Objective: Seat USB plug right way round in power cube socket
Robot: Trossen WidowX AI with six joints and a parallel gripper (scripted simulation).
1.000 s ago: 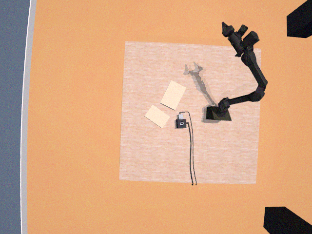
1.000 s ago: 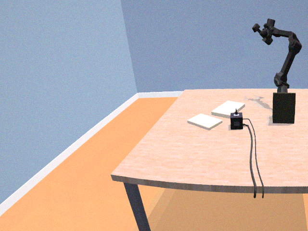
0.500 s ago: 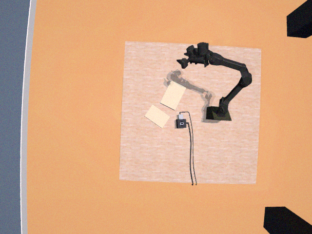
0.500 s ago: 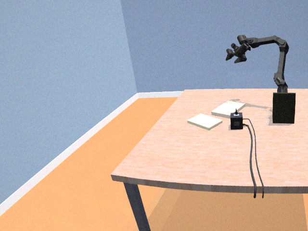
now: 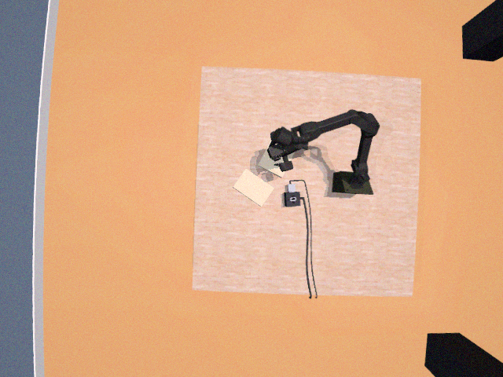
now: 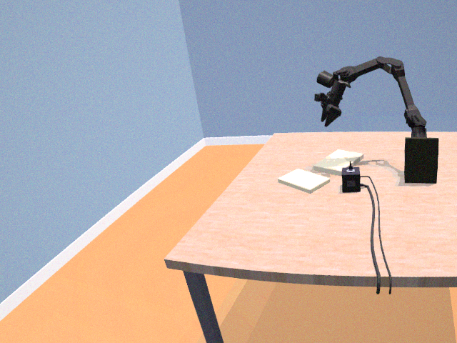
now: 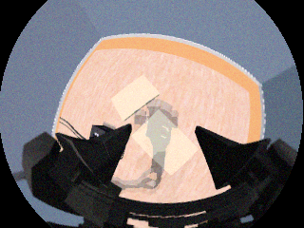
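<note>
The USB plug lies 13 cm behind my gripper tip, 21 cm to the left of it and 11 cm below it.
</note>
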